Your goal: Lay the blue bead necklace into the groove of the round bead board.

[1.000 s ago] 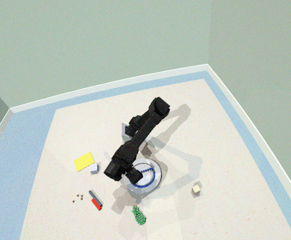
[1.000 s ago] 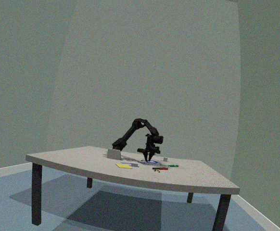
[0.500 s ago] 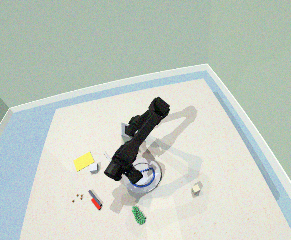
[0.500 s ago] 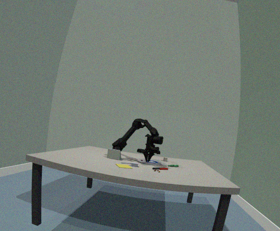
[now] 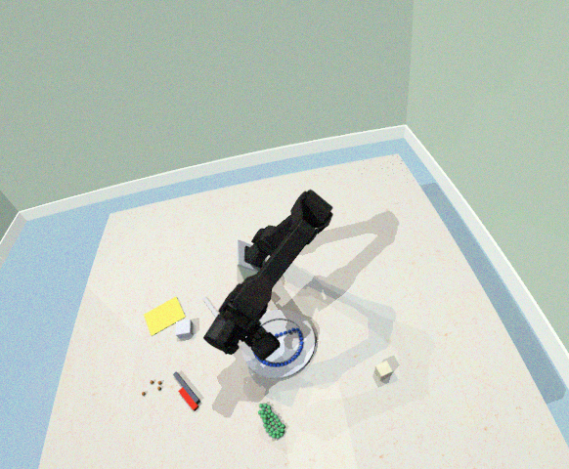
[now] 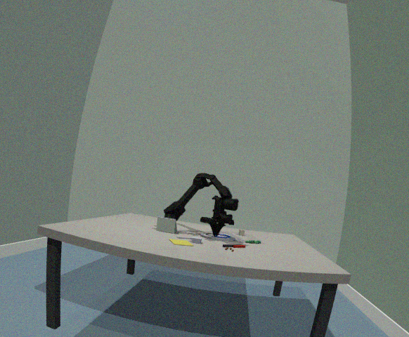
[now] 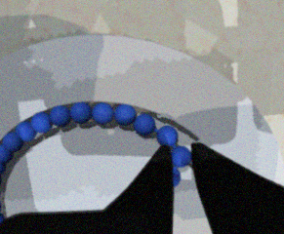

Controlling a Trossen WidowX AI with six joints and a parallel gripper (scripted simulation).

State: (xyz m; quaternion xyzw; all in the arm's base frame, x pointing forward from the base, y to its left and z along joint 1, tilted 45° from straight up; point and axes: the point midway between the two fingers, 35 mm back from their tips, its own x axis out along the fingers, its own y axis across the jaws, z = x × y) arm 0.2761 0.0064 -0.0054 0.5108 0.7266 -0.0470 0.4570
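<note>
Right now the round bead board is 60 mm to the left of my gripper tip, 10 mm below it and 10 mm ahead of it. From my gripper tip the other things lie so: white cube: 210 mm to the right, 60 mm behind; then grey tool: 190 mm to the right, 130 mm ahead, 10 mm below; then stick: 130 mm to the right, 120 mm behind, 10 mm below.
</note>
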